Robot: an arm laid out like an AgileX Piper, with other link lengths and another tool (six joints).
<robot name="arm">
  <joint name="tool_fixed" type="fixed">
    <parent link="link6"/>
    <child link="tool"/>
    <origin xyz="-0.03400 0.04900 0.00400" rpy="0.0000 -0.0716 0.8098"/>
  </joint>
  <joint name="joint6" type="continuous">
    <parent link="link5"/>
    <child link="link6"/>
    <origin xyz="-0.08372 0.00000 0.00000" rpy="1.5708 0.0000 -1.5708"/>
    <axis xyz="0 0 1"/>
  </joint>
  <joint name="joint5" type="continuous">
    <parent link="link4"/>
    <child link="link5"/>
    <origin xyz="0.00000 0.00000 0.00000" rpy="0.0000 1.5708 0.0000"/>
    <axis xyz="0 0 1"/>
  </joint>
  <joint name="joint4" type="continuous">
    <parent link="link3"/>
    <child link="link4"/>
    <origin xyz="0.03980 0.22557 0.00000" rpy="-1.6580 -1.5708 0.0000"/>
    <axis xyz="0 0 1"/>
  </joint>
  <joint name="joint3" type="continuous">
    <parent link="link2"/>
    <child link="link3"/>
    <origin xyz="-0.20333 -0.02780 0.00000" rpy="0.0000 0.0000 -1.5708"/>
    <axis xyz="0 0 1"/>
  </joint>
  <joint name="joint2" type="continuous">
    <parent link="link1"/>
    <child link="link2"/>
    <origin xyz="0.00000 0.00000 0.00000" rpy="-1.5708 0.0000 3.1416"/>
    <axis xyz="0 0 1"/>
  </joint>
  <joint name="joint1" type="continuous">
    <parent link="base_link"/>
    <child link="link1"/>
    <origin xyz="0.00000 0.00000 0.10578" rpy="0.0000 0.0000 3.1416"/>
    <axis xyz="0 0 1"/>
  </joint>
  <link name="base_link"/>
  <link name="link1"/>
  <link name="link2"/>
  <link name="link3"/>
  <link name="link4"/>
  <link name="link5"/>
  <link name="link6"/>
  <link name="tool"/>
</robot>
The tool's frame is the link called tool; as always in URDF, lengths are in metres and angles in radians. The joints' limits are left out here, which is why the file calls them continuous.
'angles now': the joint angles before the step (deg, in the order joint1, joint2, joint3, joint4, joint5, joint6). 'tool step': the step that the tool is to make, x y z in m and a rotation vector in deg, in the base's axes. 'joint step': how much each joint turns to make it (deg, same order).
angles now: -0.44, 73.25, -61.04, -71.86, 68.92, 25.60
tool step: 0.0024, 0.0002, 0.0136, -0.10, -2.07, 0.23
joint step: 0.00, 0.00, -2.71, 0.15, -0.01, -0.73
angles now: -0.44, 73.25, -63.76, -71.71, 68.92, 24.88
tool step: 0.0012, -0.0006, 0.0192, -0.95, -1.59, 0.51
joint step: -0.12, 0.00, -4.07, 0.01, 0.22, -2.71
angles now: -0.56, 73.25, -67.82, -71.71, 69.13, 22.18
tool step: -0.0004, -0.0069, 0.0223, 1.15, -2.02, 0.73
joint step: -2.64, 0.01, -5.19, 3.01, -2.05, -4.46
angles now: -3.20, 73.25, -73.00, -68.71, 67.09, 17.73
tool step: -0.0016, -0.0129, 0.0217, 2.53, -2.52, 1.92
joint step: -5.45, 0.26, -5.39, 6.32, -5.14, -6.09
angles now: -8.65, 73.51, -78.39, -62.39, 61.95, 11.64
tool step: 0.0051, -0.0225, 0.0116, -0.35, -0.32, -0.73
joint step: -5.77, 3.44, -5.88, 3.11, -3.37, -4.87
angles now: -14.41, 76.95, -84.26, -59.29, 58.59, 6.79
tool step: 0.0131, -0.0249, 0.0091, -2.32, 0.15, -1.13
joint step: -4.49, 6.11, -7.83, 0.47, -2.63, -3.54
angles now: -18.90, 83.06, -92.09, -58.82, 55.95, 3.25
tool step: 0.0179, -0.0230, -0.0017, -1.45, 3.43, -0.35
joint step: -3.10, 8.05, -9.19, 1.65, -0.76, -6.07
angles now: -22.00, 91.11, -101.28, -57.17, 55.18, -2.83
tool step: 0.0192, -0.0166, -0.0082, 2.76, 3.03, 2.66
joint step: -2.87, 8.35, -9.69, 7.85, -0.85, -8.76
